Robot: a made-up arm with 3 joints. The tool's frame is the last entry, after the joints.
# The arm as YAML. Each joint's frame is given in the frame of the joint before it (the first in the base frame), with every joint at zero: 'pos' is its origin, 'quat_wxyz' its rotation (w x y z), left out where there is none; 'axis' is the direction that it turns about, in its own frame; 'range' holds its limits. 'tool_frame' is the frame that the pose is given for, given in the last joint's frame.
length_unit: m
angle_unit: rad
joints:
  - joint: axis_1
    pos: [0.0, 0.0, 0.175]
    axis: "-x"
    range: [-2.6, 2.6]
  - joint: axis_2
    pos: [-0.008, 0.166, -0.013]
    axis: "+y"
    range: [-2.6, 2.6]
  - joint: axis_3
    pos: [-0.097, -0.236, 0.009]
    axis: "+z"
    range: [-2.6, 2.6]
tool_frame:
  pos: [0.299, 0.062, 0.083]
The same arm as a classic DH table. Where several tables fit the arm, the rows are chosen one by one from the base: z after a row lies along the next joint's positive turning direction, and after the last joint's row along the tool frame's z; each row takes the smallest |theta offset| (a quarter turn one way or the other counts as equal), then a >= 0, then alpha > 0; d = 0 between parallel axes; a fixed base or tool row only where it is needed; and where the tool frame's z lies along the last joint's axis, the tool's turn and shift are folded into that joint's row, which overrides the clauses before.
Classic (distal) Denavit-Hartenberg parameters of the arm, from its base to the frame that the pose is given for. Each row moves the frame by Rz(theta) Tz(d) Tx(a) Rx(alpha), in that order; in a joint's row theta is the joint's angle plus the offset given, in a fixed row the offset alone. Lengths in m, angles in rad.
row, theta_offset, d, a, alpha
base (fixed), -1.5708, 0.175, 0, 1.5708
axis_1, -1.5708, 0.008, 0.013, 1.5708
axis_2, 1.5708, -0.07, 0.097, -1.5708
axis_3, 0.2045, 0, -0.3054, 0
tool (fixed), 2.9371, 0.092, 0, 0
Joint limits (rad, base to tool): -2.6..2.6 -2.6..2.6 -2.6..2.6

